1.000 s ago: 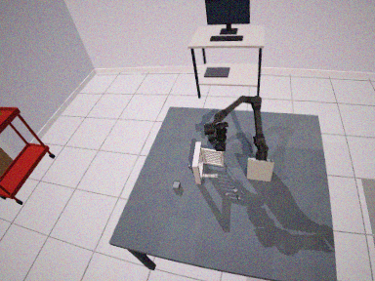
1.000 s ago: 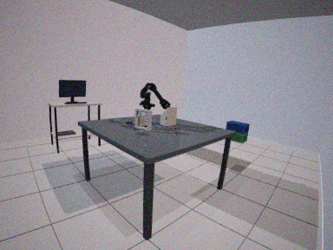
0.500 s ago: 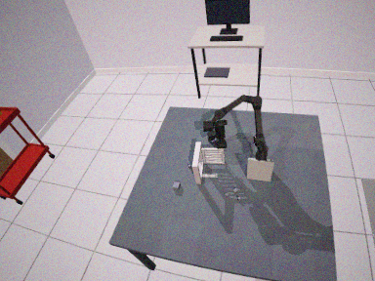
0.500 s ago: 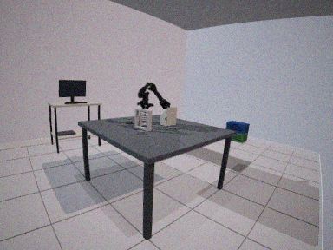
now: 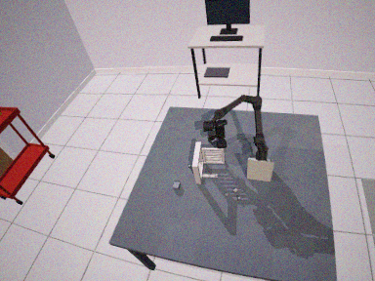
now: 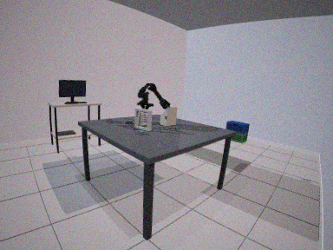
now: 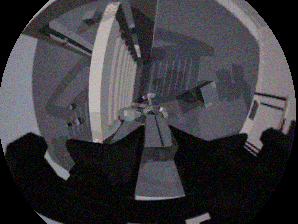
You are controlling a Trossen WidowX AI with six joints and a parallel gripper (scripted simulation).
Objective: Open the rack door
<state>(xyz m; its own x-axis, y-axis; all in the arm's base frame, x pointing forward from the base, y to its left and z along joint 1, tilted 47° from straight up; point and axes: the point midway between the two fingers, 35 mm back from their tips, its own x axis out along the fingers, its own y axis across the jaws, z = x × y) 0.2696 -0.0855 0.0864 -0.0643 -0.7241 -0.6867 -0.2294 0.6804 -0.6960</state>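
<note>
The metallic handle is 20 mm below my gripper tip and 10 mm ahead of it. The rest, counted from my gripper tip: grey block (280 mm ahead, 270 mm to the left, 130 mm below).
</note>
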